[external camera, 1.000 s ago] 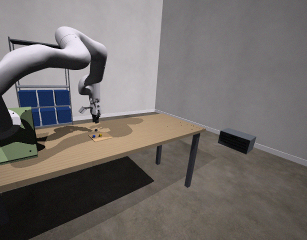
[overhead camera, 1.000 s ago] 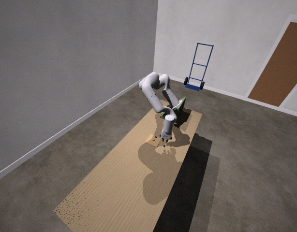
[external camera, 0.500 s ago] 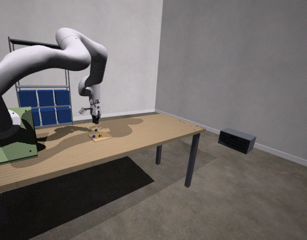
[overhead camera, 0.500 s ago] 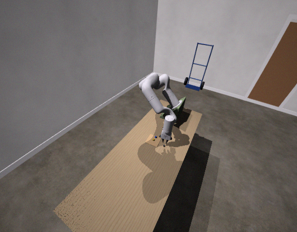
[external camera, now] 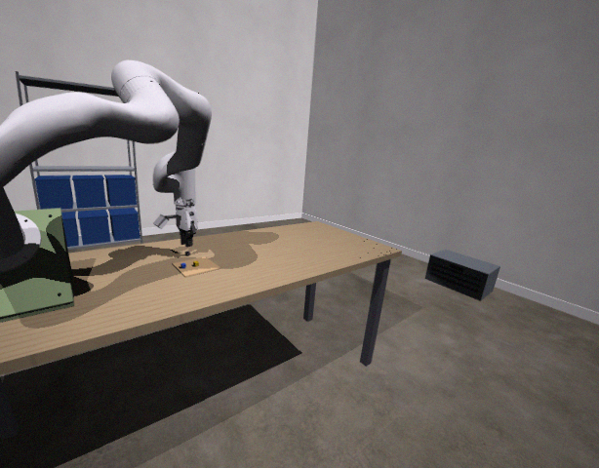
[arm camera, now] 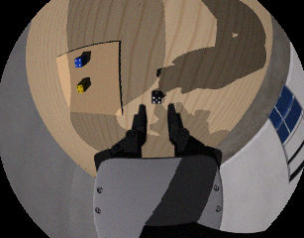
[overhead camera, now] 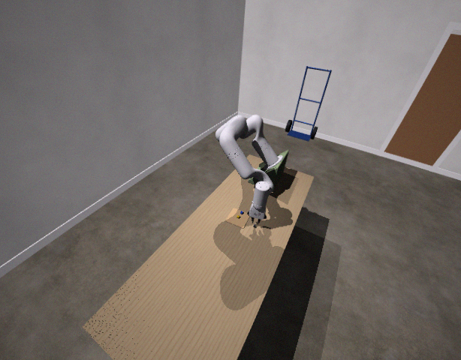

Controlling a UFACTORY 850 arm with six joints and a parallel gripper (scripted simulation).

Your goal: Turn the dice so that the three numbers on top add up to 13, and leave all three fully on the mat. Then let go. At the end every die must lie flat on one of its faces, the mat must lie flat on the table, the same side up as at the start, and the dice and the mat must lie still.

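Now: hand 60 mm above the black die. Round my hand: blue die 130 mm to the right, 50 mm below, 50 mm behind; tan mat 130 mm to the right, 60 mm below; yellow die 130 mm to the right, 50 mm below.
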